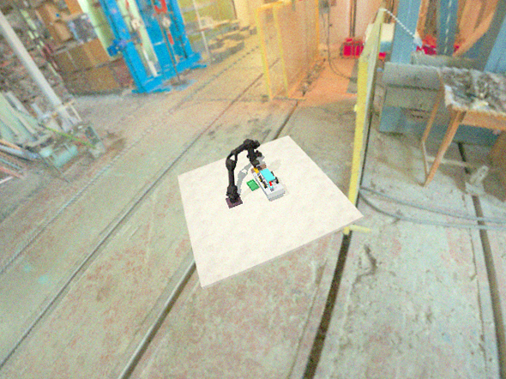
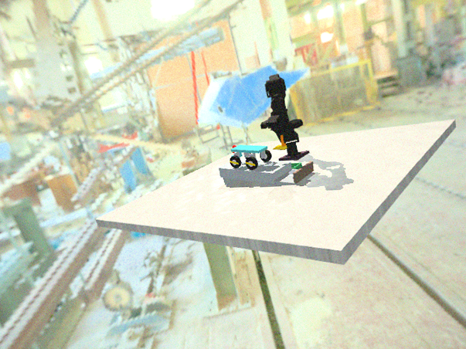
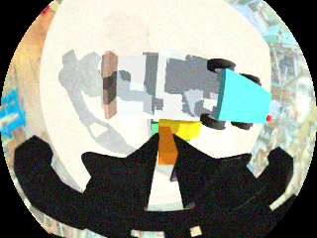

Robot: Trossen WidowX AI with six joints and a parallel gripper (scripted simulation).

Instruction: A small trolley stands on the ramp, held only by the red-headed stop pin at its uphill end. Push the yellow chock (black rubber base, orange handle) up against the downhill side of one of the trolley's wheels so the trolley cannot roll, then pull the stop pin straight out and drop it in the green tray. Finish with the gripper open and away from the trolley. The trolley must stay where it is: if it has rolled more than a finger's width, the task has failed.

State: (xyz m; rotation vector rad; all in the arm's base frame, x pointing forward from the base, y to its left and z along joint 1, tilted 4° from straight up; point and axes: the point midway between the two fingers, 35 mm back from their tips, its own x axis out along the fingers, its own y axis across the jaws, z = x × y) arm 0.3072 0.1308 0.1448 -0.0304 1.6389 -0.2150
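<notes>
Right now the red-headed stop pin is 1 cm ahead of my gripper tip, 27 cm to the right of it and 2 cm below it. Also, from my gripper tip: trolley (4 cm ahead, 17 cm to the right, 3 cm below); brown block (7 cm ahead, 10 cm to the left, 12 cm below); yellow chock (2 cm to the right, 1 cm below).
</notes>
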